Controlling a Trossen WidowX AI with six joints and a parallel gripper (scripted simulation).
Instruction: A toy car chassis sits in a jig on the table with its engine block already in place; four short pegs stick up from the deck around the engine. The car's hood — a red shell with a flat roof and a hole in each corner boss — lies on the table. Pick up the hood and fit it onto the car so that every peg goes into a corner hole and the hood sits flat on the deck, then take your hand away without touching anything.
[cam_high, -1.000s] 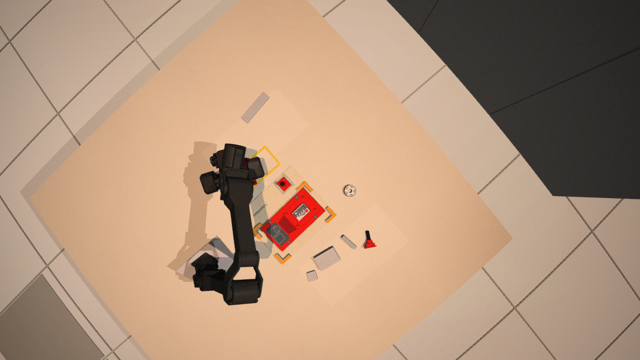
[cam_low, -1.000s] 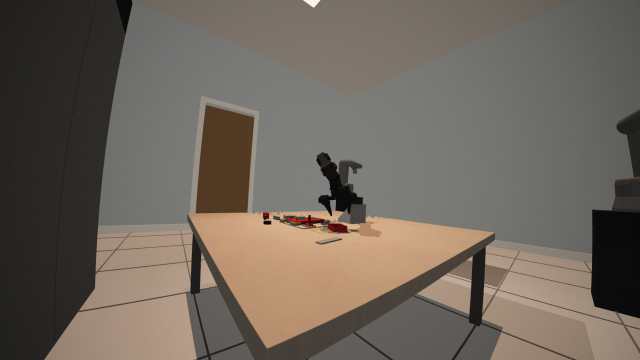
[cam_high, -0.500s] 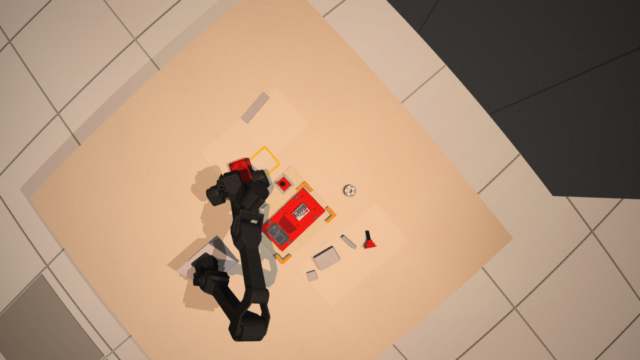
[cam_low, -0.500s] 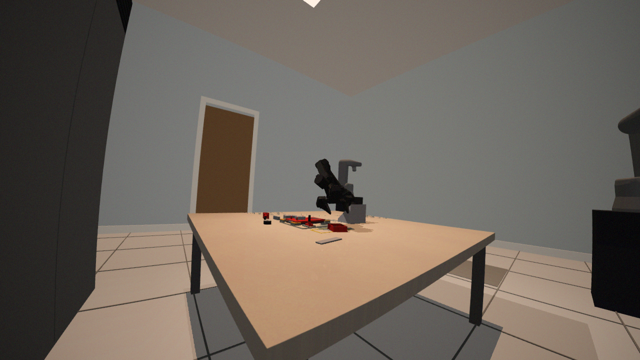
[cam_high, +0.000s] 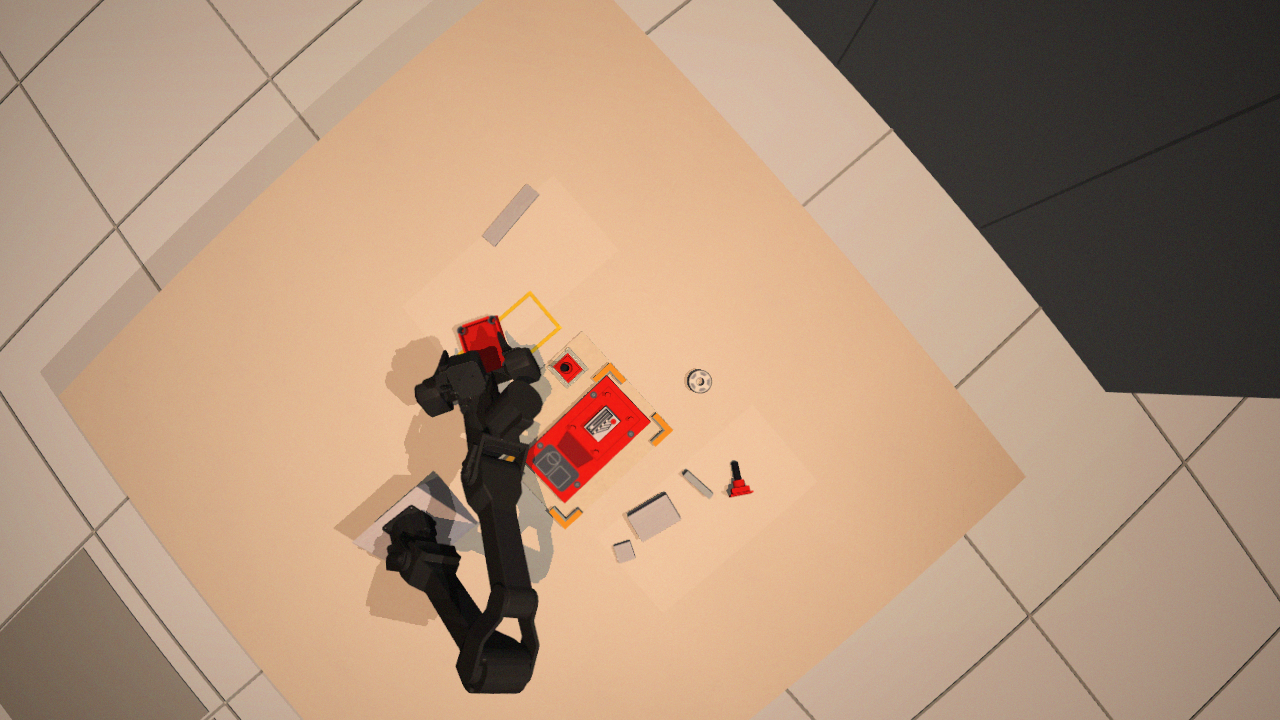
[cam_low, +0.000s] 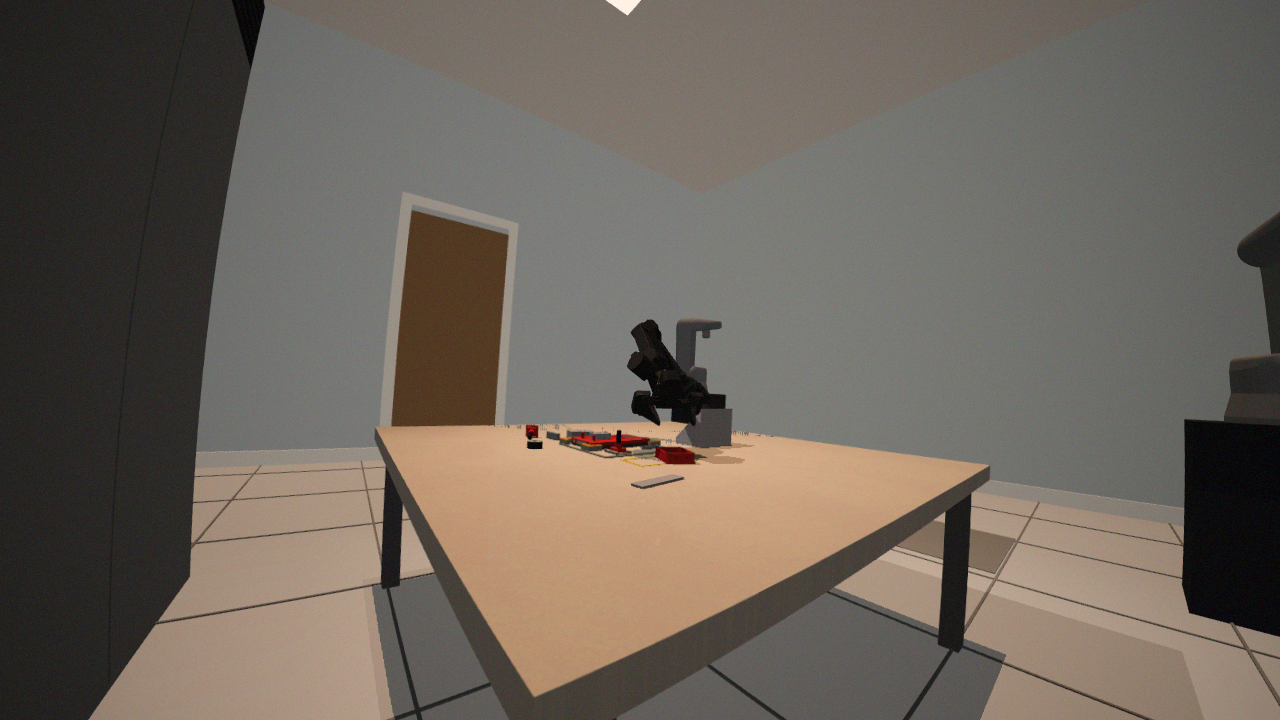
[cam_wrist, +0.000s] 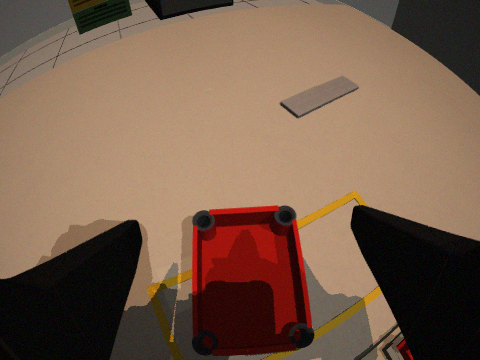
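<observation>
The red hood is 80 mm below my gripper tip and 10 mm to the right of it. The rest, counted from my gripper tip: grey engine block: 230 mm to the right, 80 mm ahead, 60 mm below; then grey bar: 170 mm ahead, 150 mm to the left, 90 mm below.
</observation>
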